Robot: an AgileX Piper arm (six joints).
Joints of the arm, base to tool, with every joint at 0 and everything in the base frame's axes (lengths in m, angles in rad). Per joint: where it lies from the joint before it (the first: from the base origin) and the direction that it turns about. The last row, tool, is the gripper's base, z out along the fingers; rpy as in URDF.
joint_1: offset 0 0 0.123 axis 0 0 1
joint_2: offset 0 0 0 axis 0 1 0
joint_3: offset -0.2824 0 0.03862 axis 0 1 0
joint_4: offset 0.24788 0 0.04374 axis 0.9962 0 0.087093
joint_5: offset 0 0 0 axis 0 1 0
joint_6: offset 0.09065 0 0.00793 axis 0.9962 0 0.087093
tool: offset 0 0 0 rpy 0 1.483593 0
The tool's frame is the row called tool.
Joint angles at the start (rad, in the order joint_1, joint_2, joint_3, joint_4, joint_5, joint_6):
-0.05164 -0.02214 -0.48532 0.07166 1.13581 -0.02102
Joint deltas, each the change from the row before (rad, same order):
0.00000 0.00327 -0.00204 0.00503 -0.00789 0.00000
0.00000 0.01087 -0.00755 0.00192 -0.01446 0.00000
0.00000 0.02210 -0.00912 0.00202 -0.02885 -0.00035
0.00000 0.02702 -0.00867 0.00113 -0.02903 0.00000
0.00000 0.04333 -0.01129 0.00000 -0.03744 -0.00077
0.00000 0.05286 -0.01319 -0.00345 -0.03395 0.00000
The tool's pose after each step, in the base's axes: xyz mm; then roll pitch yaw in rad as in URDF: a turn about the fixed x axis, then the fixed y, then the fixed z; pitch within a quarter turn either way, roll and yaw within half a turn. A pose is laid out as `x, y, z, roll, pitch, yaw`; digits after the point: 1 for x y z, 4 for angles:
-9.0, 6.8, 268.6, 3.0522, 1.0365, 3.0666
-7.6, 6.8, 271.9, 3.0473, 1.0475, 3.0625
-4.0, 6.7, 276.8, 3.0409, 1.0633, 3.0564
0.6, 6.4, 281.6, 3.0355, 1.0738, 3.0502
8.0, 5.9, 287.7, 3.0332, 1.0790, 3.0459
17.0, 5.1, 293.5, 3.0373, 1.0733, 3.0455

